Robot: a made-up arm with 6 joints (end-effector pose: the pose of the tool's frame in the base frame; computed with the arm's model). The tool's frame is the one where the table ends.
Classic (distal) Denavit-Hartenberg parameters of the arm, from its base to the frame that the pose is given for. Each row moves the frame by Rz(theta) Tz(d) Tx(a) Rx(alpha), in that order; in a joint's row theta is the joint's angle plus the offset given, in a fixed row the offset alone. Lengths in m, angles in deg.
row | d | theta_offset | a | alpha
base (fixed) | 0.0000 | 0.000 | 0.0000 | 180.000
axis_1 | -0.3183 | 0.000 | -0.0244 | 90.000
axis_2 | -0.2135 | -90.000 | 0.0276 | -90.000
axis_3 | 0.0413 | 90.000 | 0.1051 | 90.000
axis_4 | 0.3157 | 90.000 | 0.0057 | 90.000
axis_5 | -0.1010 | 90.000 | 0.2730 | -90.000
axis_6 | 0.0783 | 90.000 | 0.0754 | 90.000
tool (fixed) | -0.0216 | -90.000 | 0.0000 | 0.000
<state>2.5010 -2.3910 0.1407 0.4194 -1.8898 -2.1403</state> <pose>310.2 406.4 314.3 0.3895 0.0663 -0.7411 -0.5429</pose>
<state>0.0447 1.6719 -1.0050 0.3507 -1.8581 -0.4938</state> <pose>6.8 136.3 47.0 0.1247 0.5138 -0.8434 0.0954</pose>
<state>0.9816 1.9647 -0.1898 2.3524 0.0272 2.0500</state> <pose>20.0 -577.0 35.8 0.9095 0.1107 -0.3582 0.1797</pose>
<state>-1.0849 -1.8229 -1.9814 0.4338 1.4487 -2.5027</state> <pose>-129.6 14.3 16.3 0.4477 0.0022 -0.2388 0.8617</pose>
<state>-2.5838 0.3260 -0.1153 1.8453 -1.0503 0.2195</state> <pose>89.4 112.1 868.2 0.6335 0.4218 0.2541 -0.5968</pose>
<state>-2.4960 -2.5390 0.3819 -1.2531 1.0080 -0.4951</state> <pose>416.5 -110.6 -10.9 0.0421 0.9614 0.1863 -0.1980</pose>
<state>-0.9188 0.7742 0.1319 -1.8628 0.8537 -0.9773</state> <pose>441.9 330.8 487.5 0.9386 -0.0792 -0.3133 -0.1207</pose>
